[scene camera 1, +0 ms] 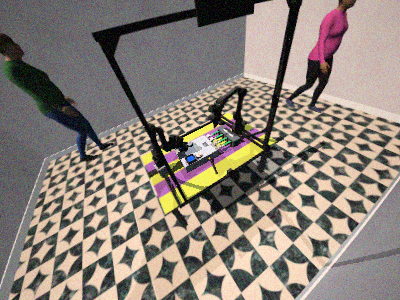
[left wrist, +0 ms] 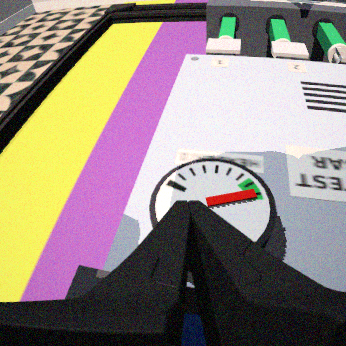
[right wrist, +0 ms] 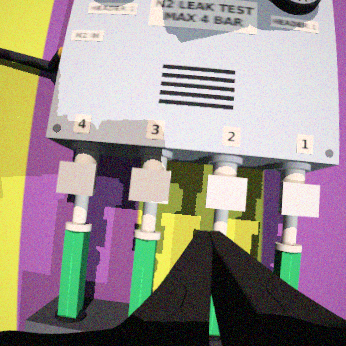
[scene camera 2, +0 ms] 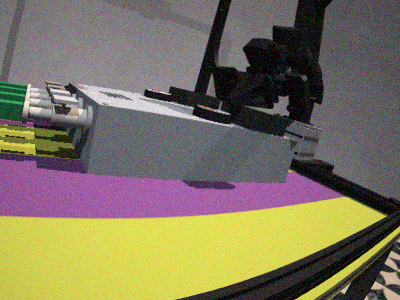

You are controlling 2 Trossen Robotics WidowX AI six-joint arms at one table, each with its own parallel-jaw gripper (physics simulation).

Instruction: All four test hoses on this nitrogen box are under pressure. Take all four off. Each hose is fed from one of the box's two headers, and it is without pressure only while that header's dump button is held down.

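Places are measured from the left arm's base along level axes (x back, y right, z up), in centimetres.
Pixels of known places: left gripper, fingertip midpoint: [scene camera 1: 187, 142] [left wrist: 186, 211] [scene camera 2: 229, 101]; right gripper, fingertip midpoint: [scene camera 1: 214, 128] [right wrist: 207, 240]; left arm's base, link origin: [scene camera 1: 160, 164] [scene camera 2: 298, 121]; right arm's base, link origin: [scene camera 1: 238, 124].
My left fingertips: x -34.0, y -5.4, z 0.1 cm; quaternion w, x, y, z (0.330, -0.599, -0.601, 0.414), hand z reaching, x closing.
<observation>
Ahead of a thing's pixels: the offset from my left fingertips to its top centre. "spot": to the spot under its first point.
The nitrogen box [scene camera 1: 202, 142] [scene camera 2: 190, 145] [left wrist: 240, 115] [right wrist: 125, 65] lies on the striped mat. In the right wrist view green hose 4 {spot: dx -29.6, dy +25.2, dz -4.8 cm} [right wrist: 73, 272], hose 3 {spot: dx -29.1, dy +18.4, dz -4.8 cm} [right wrist: 142, 265], hose 2 {spot: dx -34.7, dy +11.9, dz -4.8 cm} [right wrist: 214, 320] and hose 1 {spot: dx -30.0, dy +4.4, dz -4.8 cm} [right wrist: 289, 265] join their numbered ports through white square-tabbed fittings. My right gripper [right wrist: 207, 240] is shut and empty above hose 2, partly hiding it. My left gripper [left wrist: 186, 211] is shut and empty, over the near edge of the header 1 gauge [left wrist: 230, 225]. The gauge's red needle {dx -1.9, dy +1.9, dz -1.7 cm} [left wrist: 231, 197] points into the green band. Some blue {spot: dx +3.7, dy +0.3, dz -1.7 cm} [left wrist: 194, 330] shows between the left fingers; contact there is hidden.
A dark block {spot: dx -34.8, dy +22.9, dz -7.1 cm} [right wrist: 105, 315] stands at the hoses' far ends. A black supply line {spot: dx -3.7, dy +33.9, dz -10.0 cm} [right wrist: 25, 60] enters the box's side. A second gauge {dx -1.7, dy +1.0, dz -1.9 cm} [scene camera 2: 212, 113] sits on the box top. Black frame posts [scene camera 1: 280, 75] rise at the table, and two people stand beyond it.
</observation>
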